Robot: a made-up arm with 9 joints. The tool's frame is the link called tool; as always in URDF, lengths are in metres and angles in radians. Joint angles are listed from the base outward.
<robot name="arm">
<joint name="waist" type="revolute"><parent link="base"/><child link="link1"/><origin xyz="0.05 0.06 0.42" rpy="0 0 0"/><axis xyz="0 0 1"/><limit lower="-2.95" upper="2.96"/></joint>
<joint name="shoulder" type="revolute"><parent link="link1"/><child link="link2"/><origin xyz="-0.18 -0.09 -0.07" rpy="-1.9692 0.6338 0.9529"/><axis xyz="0 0 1"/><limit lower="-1.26" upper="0.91"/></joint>
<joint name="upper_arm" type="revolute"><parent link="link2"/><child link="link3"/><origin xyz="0.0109 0.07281 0.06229" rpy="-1.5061 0.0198 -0.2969"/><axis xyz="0 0 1"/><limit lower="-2.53" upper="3.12"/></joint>
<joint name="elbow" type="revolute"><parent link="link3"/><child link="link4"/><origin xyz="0.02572 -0.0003 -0.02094" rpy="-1.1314 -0.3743 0.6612"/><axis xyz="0 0 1"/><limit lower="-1.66" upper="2.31"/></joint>
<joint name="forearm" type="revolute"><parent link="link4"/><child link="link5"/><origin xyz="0.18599 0.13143 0.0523" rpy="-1.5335 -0.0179 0.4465"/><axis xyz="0 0 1"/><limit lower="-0.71" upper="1.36"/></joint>
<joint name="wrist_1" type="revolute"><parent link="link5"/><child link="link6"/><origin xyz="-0.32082 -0.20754 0.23" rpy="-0.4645 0.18 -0.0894"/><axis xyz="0 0 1"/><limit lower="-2.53" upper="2.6"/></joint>
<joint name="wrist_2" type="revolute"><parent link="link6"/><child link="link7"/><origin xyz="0.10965 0.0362 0.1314" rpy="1.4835 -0.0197 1.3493"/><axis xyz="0 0 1"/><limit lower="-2.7" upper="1.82"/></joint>
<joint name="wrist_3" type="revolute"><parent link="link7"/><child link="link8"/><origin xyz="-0.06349 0.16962 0.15" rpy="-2.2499 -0.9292 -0.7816"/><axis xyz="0 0 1"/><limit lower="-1.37" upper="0.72"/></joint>
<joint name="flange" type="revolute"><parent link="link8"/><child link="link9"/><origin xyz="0.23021 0.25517 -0.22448" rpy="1.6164 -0.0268 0.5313"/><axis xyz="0 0 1"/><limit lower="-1.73" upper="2.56"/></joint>
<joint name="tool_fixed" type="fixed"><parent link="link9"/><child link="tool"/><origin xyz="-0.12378 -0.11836 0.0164" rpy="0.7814 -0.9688 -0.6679"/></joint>
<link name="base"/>
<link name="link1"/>
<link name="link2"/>
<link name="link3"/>
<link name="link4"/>
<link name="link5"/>
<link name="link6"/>
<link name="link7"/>
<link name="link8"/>
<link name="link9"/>
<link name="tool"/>
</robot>
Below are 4 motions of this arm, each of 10 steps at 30 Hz.
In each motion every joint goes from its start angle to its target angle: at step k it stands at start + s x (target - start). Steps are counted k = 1, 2, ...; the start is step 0. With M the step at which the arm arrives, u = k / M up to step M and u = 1 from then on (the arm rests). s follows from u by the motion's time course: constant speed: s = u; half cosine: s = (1 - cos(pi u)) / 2; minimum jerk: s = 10 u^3 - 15 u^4 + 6 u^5.
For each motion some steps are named. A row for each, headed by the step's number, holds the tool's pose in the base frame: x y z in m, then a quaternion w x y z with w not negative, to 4 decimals.
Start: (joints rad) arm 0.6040 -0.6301 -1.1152 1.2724 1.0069 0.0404 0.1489 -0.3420 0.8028
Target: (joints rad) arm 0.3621 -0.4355 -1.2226 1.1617 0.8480 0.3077 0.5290 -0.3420 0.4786
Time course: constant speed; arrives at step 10
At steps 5, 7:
5: 0.0942 0.0263 0.9972 0.2231 -0.3422 0.1212 -0.9047
7: 0.0611 0.0815 0.9537 0.1898 -0.3531 0.0733 -0.9132

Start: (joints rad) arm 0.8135 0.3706 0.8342 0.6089 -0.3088 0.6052 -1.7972 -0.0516 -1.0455
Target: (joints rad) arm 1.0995 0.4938 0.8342 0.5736 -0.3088 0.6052 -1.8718 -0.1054 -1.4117
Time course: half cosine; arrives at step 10
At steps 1, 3, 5, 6, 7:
1: -0.2744 -0.1062 0.7355 0.0768 -0.8153 -0.5155 -0.2524
3: -0.2580 -0.1165 0.7270 0.0349 -0.8024 -0.5415 -0.2485
5: -0.2304 -0.1325 0.7151 0.0332 0.7756 0.5808 0.2452
6: -0.2153 -0.1404 0.7098 0.0689 0.7585 0.5999 0.2450
7: -0.2014 -0.1471 0.7057 0.1010 0.7415 0.6161 0.2457

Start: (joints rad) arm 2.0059 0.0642 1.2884 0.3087 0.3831 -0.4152 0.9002 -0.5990 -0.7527
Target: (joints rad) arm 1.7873 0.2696 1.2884 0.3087 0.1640 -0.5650 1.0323 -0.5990 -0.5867
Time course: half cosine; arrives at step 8
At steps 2, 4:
2: 0.7965 -0.3610 0.7125 0.6121 0.7197 -0.3274 -0.0116
4: 0.7368 -0.4672 0.7121 0.5678 0.7281 -0.3806 -0.0511

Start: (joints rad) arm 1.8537 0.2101 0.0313 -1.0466 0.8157 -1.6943 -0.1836 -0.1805 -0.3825
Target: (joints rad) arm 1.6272 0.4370 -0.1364 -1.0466 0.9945 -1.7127 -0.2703 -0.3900 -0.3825
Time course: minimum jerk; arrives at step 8
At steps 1, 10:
1: 0.6245 0.6759 0.6113 0.7226 -0.3127 -0.4372 0.4346
10: 0.6853 0.6989 0.4789 0.6581 -0.3790 -0.4500 0.4699

